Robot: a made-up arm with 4 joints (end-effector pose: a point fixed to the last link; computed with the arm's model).
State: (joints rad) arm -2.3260 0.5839 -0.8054 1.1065
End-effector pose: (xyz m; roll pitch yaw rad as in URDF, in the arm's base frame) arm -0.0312 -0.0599 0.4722 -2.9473 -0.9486 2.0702
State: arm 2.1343 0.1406 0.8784 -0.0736
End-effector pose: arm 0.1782 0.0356 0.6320 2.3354 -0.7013 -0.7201
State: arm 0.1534 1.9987 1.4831 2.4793
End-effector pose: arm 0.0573 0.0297 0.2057 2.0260 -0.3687 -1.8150
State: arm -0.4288 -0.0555 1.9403 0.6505
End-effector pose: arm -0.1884 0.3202 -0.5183 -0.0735 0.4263 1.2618
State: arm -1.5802 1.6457 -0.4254 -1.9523
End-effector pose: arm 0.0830 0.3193 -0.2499 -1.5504 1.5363 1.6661
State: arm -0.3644 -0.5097 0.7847 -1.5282
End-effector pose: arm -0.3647 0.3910 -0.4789 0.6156 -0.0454 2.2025
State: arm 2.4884 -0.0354 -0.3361 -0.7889
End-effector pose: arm 0.2845 0.1767 0.4391 2.5492 -0.2954 -0.3500
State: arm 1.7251 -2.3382 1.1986 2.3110
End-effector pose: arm -0.5345 -0.1291 0.0829 1.3745 0.9921 2.1672
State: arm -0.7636 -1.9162 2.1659 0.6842
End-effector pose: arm -0.5403 0.4450 -0.2388 1.9490 0.8469 1.6163
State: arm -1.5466 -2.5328 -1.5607 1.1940
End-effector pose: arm -0.2313 0.3601 0.2076 1.5924 -0.4006 0.6005
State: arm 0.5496 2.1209 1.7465 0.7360
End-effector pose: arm -0.0231 0.2848 0.5428 -2.4926 -0.9770 2.0904
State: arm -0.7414 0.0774 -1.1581 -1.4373
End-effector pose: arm 0.2210 -0.3263 -0.1240 -0.7351 0.1317 0.2585
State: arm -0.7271 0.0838 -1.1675 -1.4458
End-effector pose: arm 0.2211 -0.3229 -0.1256 -0.7225 0.1228 0.2638
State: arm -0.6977 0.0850 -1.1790 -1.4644
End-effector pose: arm 0.2194 -0.3166 -0.1351 -0.6936 0.1187 0.2734
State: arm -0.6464 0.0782 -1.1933 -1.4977
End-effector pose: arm 0.2148 -0.3052 -0.1559 -0.6406 0.1213 0.2903
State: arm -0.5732 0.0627 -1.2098 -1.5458
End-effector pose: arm 0.2070 -0.2864 -0.1875 -0.5631 0.1295 0.3170
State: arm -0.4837 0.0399 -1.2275 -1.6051
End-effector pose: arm 0.1962 -0.2590 -0.2255 -0.4664 0.1391 0.3544
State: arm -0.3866 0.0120 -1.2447 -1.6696
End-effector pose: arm 0.1828 -0.2238 -0.2647 -0.3595 0.1458 0.4007
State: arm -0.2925 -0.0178 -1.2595 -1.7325
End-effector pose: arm 0.1683 -0.1841 -0.2993 -0.2544 0.1471 0.4515
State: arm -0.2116 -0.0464 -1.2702 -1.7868
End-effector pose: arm 0.1543 -0.1458 -0.3262 -0.1626 0.1437 0.4999
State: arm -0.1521 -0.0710 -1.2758 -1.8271
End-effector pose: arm 0.1424 -0.1148 -0.3446 -0.0934 0.1395 0.5394
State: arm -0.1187 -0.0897 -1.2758 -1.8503
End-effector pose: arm 0.1341 -0.0956 -0.3557 -0.0516 0.1395 0.5656
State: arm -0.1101 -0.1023 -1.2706 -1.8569
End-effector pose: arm 0.1297 -0.0887 -0.3615 -0.0358 0.1459 0.5780
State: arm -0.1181 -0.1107 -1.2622 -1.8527
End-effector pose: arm 0.1279 -0.0903 -0.3642 -0.0373 0.1574 0.5810
